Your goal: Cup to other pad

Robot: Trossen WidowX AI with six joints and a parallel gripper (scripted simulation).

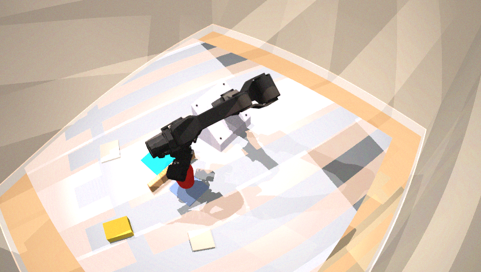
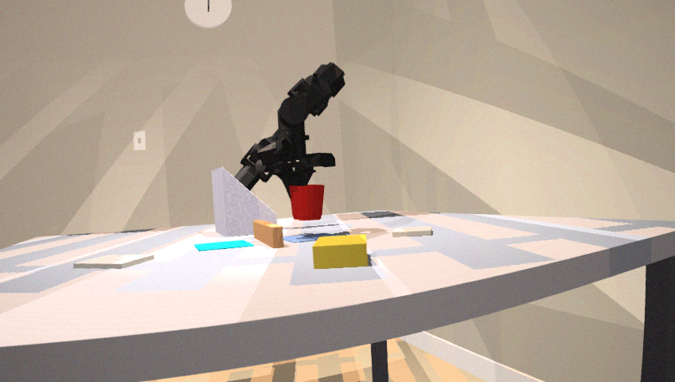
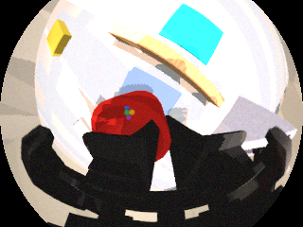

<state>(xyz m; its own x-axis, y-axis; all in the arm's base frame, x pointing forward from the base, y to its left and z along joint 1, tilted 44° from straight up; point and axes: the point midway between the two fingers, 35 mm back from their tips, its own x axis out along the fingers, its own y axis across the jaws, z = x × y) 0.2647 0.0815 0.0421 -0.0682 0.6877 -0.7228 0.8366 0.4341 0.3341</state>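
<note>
My gripper tip is now 2 cm short of the cyan pad, 17 cm to the left of it and 8 cm above it. Round my gripper tip: light blue pad (2 cm ahead, 2 cm to the left, 8 cm below); wooden bar (2 cm ahead, 7 cm to the right, 6 cm below); red cup (3 cm ahead, 2 cm to the left).
</note>
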